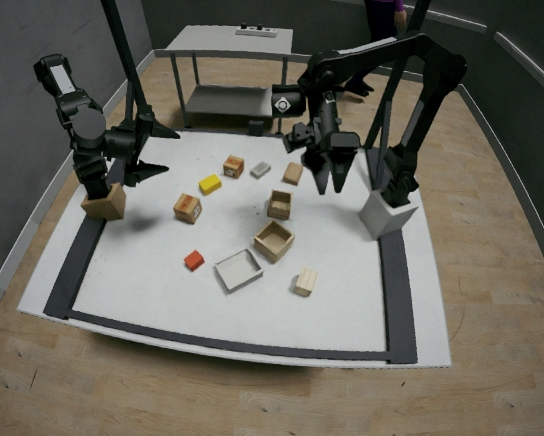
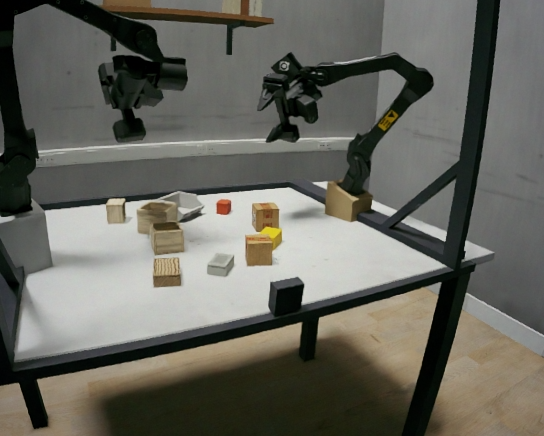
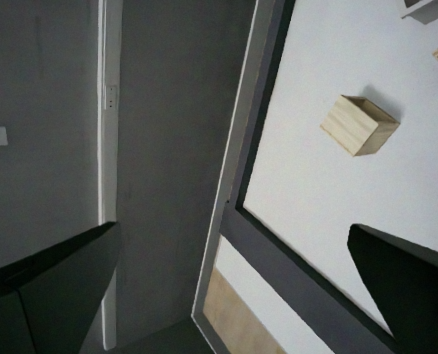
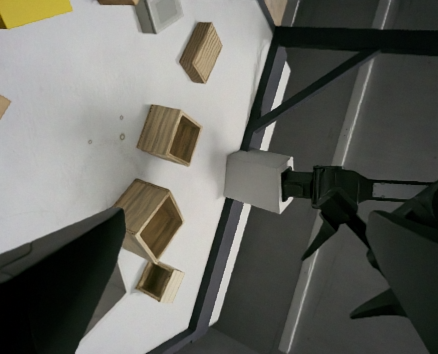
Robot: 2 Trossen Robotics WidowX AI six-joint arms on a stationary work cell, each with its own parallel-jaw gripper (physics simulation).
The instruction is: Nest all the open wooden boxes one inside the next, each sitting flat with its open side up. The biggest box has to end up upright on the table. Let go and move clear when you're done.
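Places are measured from the left arm's base along level axes (x left, y up, z ahead), in metres.
Pixels of known places: left gripper, fingertip midpoint: (image 1: pixel 329 194) (image 2: pixel 112 120) (image 3: pixel 236 234) (image 4: pixel 325 287); right gripper, fingertip midpoint: (image 1: pixel 174 153) (image 2: pixel 262 126) (image 4: pixel 245 220); left arm's base, origin of the base link: (image 1: pixel 395 198) (image 2: pixel 12 207) (image 4: pixel 286 183); right arm's base, origin of the base link: (image 1: pixel 100 193) (image 2: pixel 350 188).
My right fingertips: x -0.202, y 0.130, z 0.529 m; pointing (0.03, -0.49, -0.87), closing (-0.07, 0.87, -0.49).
Note:
For each thing: its top centre in the pictures, then the offset to it from my right fingertips. "spot": a spot on its surface instead.
- biggest open wooden box, middle of its top: (image 4: pixel 163 227) (image 2: pixel 157 206) (image 1: pixel 274 235) dy -0.196, dx +0.171, dz -0.189 m
- small pale box, middle of its top: (image 3: pixel 346 125) (image 4: pixel 173 287) (image 1: pixel 307 278) (image 2: pixel 115 201) dy -0.204, dx +0.305, dz -0.226 m
- striped wooden block, middle of its top: (image 4: pixel 208 54) (image 2: pixel 166 265) (image 1: pixel 293 171) dy -0.232, dx -0.052, dz -0.340 m
- large grey tray, middle of its top: (image 4: pixel 91 300) (image 1: pixel 238 264) (image 2: pixel 180 198) dy -0.206, dx +0.214, dz -0.077 m
- small grey tray, surface spot: (image 1: pixel 260 170) spot: dy -0.235, dx -0.089, dz -0.238 m
- yellow block, middle of its top: (image 2: pixel 269 232) (image 1: pixel 209 181) dy -0.227, dx -0.089, dz -0.070 m
- red block, middle of its top: (image 1: pixel 193 258) (image 2: pixel 223 201) dy -0.225, dx +0.153, dz +0.029 m
The biggest open wooden box (image 1: pixel 274 241) (image 2: pixel 157 217) (image 4: pixel 152 220) stands upright mid-table. A medium one (image 1: pixel 279 204) (image 2: pixel 167 237) (image 4: pixel 170 135) stands upright beside it. A small pale box (image 1: pixel 306 281) (image 2: pixel 116 210) (image 3: pixel 360 125) (image 4: pixel 160 281) lies on its side, its opening facing sideways. A striped wooden block (image 1: pixel 292 173) (image 2: pixel 166 272) (image 4: pixel 201 52) shows a closed top; whether it is hollow underneath is hidden. My left gripper (image 1: pixel 330 190) (image 2: pixel 129 134) (image 3: pixel 236 234) (image 4: pixel 325 287) and my right gripper (image 1: pixel 173 152) (image 2: pixel 264 124) (image 4: pixel 245 220) are open, empty and high above the table.
A large grey tray (image 1: pixel 239 270) lies beside the biggest box. A small grey tray (image 1: pixel 260 170), two cardboard boxes (image 1: pixel 233 167) (image 1: pixel 188 208), a yellow block (image 1: pixel 210 184) and a red block (image 1: pixel 194 260) are spread on the table. Dark rails edge it.

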